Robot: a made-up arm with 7 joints. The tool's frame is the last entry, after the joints.
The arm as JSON. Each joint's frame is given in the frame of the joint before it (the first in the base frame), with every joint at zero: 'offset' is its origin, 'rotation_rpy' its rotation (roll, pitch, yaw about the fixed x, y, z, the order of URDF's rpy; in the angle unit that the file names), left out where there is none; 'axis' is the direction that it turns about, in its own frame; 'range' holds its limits. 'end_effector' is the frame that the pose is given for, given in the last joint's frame.
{
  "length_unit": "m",
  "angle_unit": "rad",
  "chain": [
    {
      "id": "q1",
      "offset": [
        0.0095,
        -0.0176,
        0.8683
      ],
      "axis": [
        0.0,
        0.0,
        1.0
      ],
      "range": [
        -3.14,
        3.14
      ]
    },
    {
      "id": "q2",
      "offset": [
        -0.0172,
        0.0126,
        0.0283
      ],
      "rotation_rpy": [
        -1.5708,
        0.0,
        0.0
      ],
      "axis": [
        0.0,
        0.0,
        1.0
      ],
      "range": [
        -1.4,
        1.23
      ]
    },
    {
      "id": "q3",
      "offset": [
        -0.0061,
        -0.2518,
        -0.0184
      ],
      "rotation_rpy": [
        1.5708,
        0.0,
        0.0
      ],
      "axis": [
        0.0,
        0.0,
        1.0
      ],
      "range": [
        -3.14,
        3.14
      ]
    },
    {
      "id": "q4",
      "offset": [
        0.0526,
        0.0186,
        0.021
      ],
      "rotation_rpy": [
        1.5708,
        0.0,
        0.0
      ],
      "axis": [
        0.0,
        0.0,
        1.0
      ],
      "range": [
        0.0,
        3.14
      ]
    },
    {
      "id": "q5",
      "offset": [
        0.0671,
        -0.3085,
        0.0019
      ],
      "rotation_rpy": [
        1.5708,
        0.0,
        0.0
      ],
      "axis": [
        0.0,
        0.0,
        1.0
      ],
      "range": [
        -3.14,
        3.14
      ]
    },
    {
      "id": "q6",
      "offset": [
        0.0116,
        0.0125,
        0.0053
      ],
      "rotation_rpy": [
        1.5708,
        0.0,
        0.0
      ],
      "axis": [
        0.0,
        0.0,
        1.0
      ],
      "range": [
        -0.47,
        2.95
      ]
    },
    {
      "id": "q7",
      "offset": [
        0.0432,
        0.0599,
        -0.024
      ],
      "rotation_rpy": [
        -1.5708,
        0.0,
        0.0
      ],
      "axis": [
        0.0,
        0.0,
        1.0
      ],
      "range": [
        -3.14,
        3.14
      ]
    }
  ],
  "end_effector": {
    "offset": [
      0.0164,
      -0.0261,
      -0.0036
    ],
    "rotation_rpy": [
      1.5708,
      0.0,
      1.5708
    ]
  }
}
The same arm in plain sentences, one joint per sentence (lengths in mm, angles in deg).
The arm has seven revolute joints in a row. What follows holds with every joint at zero, and every direction is one of the base frame's.
Joint 1 lies 9.5 mm along +x and 17.6 mm along -y and 868.3 mm along +z from the base frame's origin and rotates about +z, from -179.91 to 179.91 deg.
Joint 2 lies 17.2 mm along -x and 12.6 mm along +y and 28.3 mm along +z from joint 1 and rotates about +y, from -80.21 to 70.47 deg.
Joint 3 lies 6.1 mm along -x and 18.4 mm along -y and 251.8 mm along +z from joint 2 and rotates about +z, from -179.91 to 179.91 deg.
Joint 4 lies 52.6 mm along +x and 18.6 mm along +y and 21 mm along +z from joint 3 and rotates about -y, from 0 to 179.91 deg.
Joint 5 lies 67.1 mm along +x and 1.9 mm along -y and 308.5 mm along -z from joint 4 and rotates about -z, from -179.91 to 179.91 deg.
Joint 6 lies 11.6 mm along +x and 12.5 mm along -y and 5.3 mm along -z from joint 5 and rotates about +y, from -26.93 to 169.02 deg.
Joint 7 lies 43.2 mm along +x and 24 mm along -y and 59.9 mm along -z from joint 6 and rotates about -z, from -179.91 to 179.91 deg.
The tool frame, which is the frame that the pose is given for, lies 16.4 mm along +x and 26.1 mm along +y and 3.6 mm along +z from joint 7; its axes are the base frame's turned by roll -90, pitch 0 and yaw -90 deg (as in URDF: about the fixed x, then y, then z).

